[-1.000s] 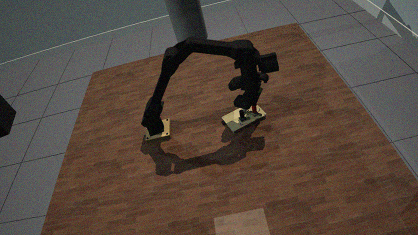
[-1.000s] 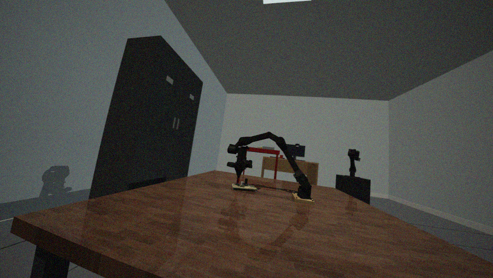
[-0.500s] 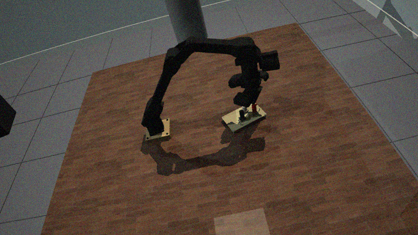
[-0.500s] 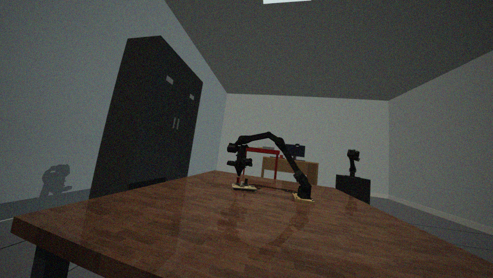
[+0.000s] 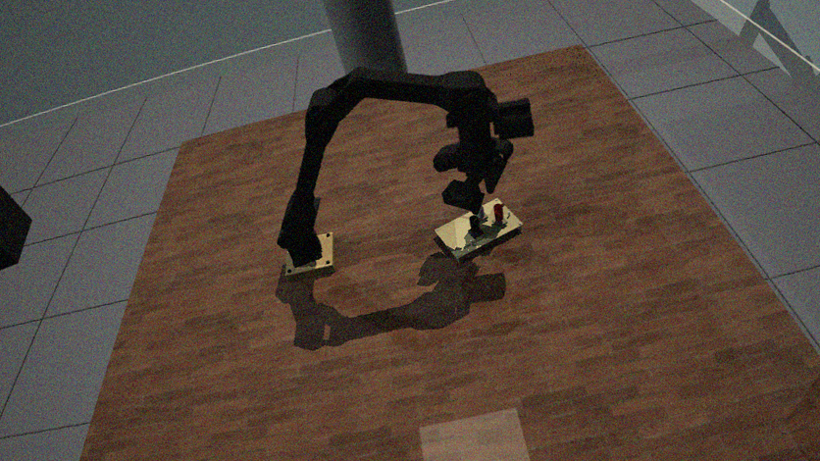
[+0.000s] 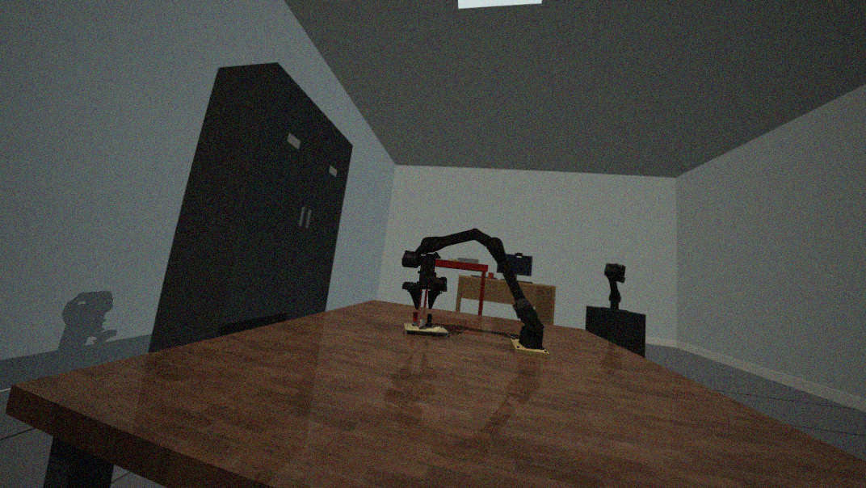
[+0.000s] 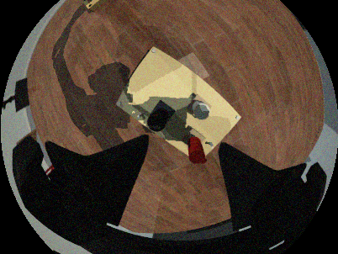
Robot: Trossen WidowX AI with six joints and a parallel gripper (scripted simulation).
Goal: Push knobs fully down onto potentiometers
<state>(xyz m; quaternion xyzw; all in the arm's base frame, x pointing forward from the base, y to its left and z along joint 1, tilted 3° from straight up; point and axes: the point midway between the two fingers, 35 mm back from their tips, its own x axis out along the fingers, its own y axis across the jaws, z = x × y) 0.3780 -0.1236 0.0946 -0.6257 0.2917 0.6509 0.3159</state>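
Now: gripper tip 30 mm past the dark knob, 10 mm to the left of it and 40 mm above it. The rest, counted from my gripper tip: red knob (30 mm ahead, 10 mm to the right, 30 mm below).
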